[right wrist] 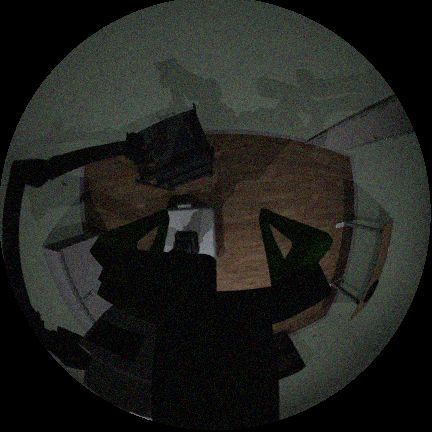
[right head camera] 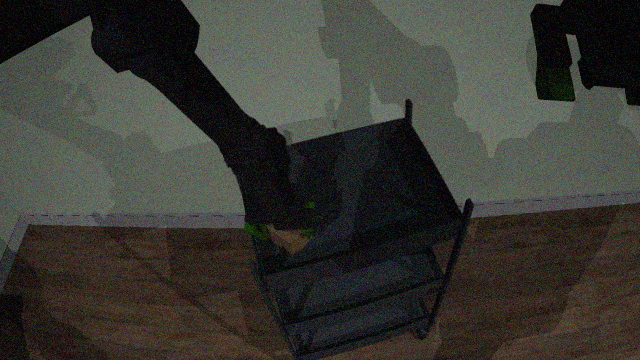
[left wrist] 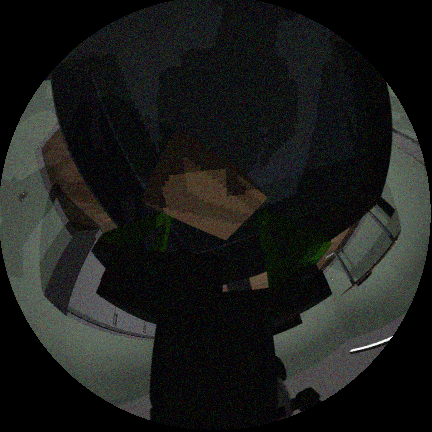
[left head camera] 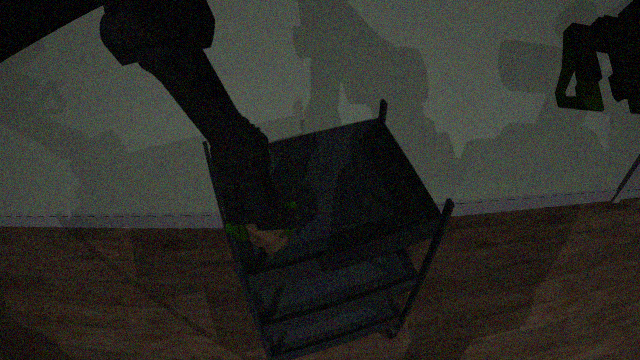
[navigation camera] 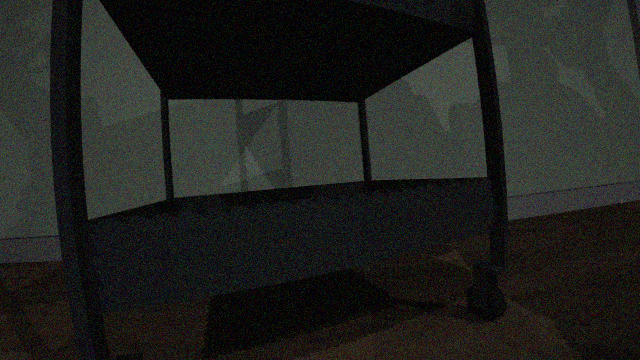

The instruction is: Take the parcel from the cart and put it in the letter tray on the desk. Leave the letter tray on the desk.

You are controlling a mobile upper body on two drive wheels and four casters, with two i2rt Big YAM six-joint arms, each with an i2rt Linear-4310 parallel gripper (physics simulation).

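Frame: origin at the left arm's base, x ahead, y left, z up, level; millimetres.
Seen in the pictures: left gripper, fingertip midpoint: point(right wrist: 149, 161) point(right head camera: 287, 237) point(left wrist: 213, 212) point(left head camera: 267, 238); right gripper, fingertip midpoint: point(right wrist: 213, 212) point(right head camera: 584, 94) point(left head camera: 595, 103).
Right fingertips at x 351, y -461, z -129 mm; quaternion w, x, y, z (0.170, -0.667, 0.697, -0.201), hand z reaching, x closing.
Observation:
Offsets run from my right fingertips to a thing's top centre. "spot": to the spot under its first point. Level surfaces: height alone.
The brown box-shaped parcel {297 mm ahead, 357 mm left, 569 mm down} point(left head camera: 272, 242) point(right head camera: 292, 243) point(left wrist: 215, 202) lies turned at an angle on the dark cart's point(left head camera: 439, 230) point(right head camera: 457, 245) point(right wrist: 175, 145) point(navigation camera: 67, 125) top tray, near its front left corner. My left gripper point(left head camera: 263, 231) point(right head camera: 282, 232) point(left wrist: 213, 212) is open at the parcel, its green-tipped fingers on either side of the parcel's near corner; contact cannot be told. The left arm hides part of the parcel in the head views. My right gripper point(left head camera: 607, 107) point(right head camera: 595, 97) point(right wrist: 213, 212) is open and empty, well away from the cart. I cannot make out the letter tray or identify the desk.
The cart has raised corner posts and lower shelves, and stands before a pale wall point(left head camera: 470, 100) point(right head camera: 500, 75). A caster {spot: 278 mm ahead, 3 mm right, 1247 mm down} point(navigation camera: 486, 300) shows at its lower right. Wooden floor {1281 mm down} point(left head camera: 500, 260) point(right head camera: 520, 260) point(right wrist: 285, 175) lies around it. A pale surface point(right wrist: 207, 225) shows between the right fingers.

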